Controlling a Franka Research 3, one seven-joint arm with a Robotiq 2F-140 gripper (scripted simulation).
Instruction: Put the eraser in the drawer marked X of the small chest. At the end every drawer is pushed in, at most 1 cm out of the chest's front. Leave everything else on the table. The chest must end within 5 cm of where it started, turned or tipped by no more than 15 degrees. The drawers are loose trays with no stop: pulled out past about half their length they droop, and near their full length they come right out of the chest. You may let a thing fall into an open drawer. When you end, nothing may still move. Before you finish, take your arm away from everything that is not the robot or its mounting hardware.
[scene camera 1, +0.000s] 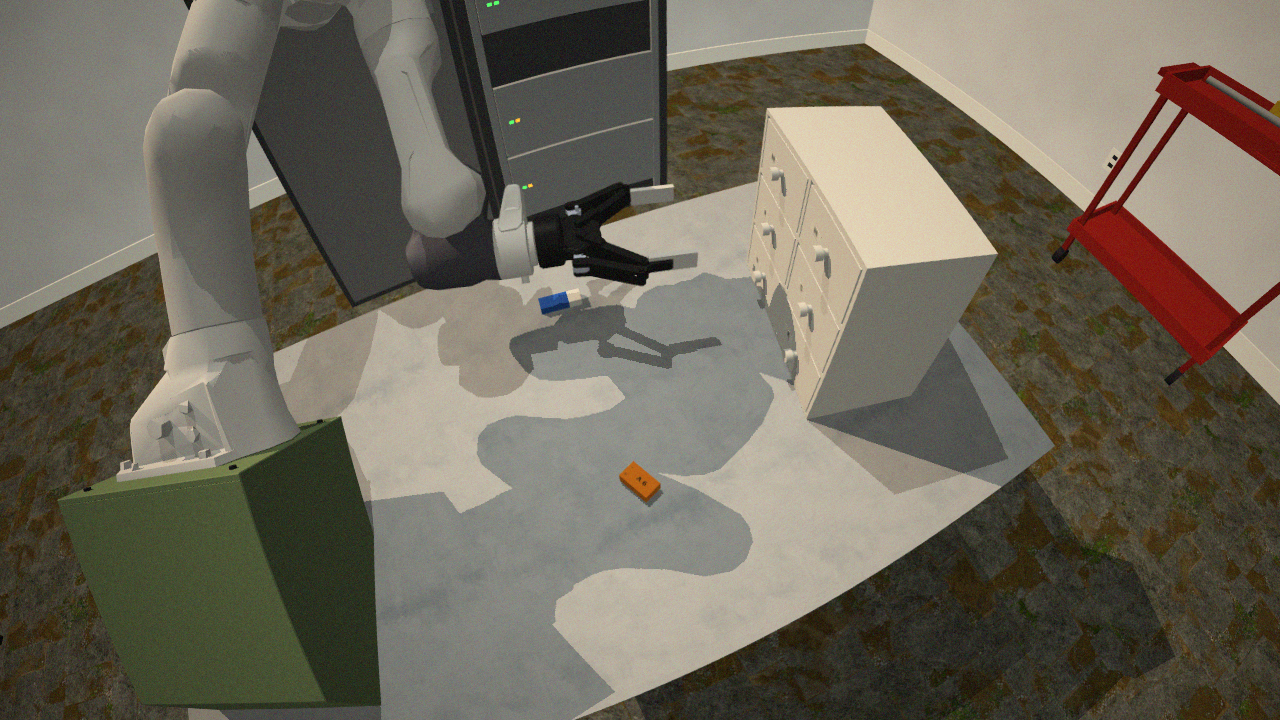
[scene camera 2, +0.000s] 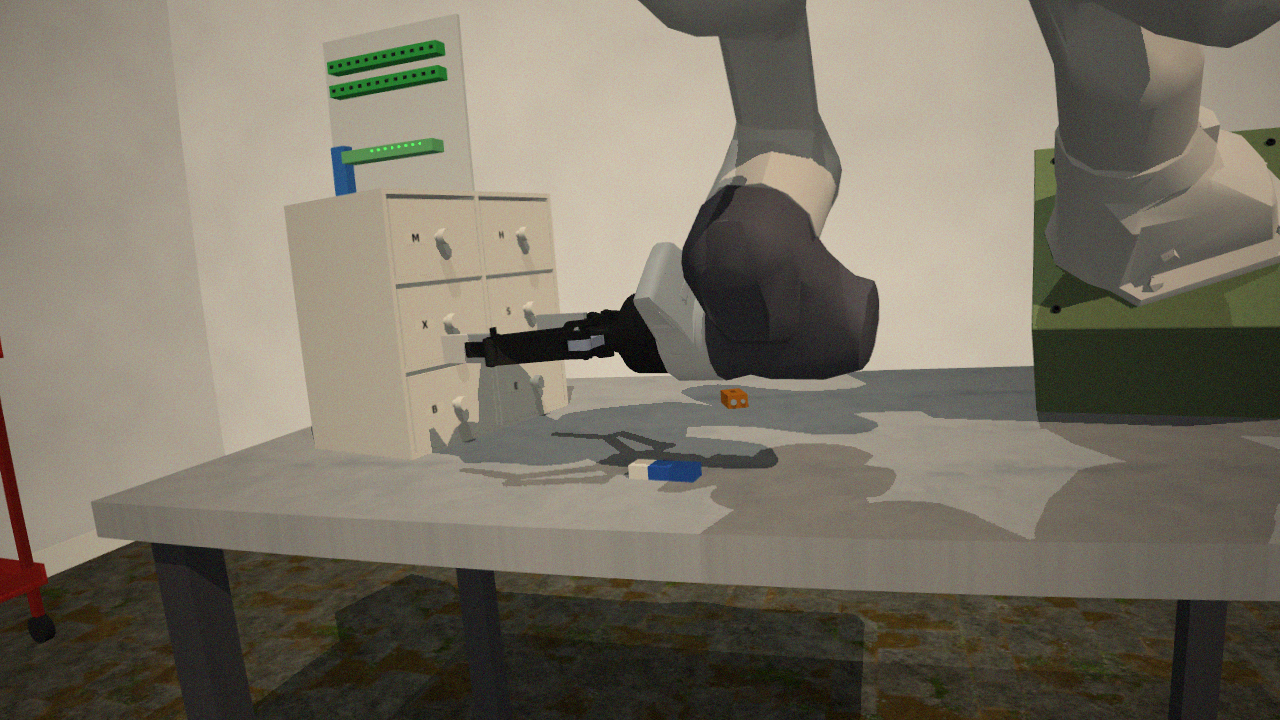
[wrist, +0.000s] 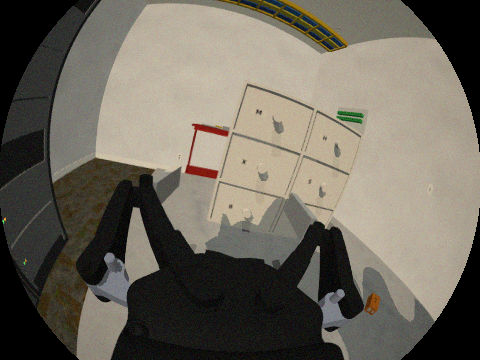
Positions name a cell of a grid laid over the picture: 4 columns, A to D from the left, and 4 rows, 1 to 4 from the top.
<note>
I see my gripper (scene camera 2: B2), a small orange block (scene camera 1: B3), an eraser (scene camera 2: C3) and a cream chest (scene camera 1: C2).
My gripper shows as well in scene camera 1 (scene camera 1: C2) and in the wrist view (wrist: B3).
</note>
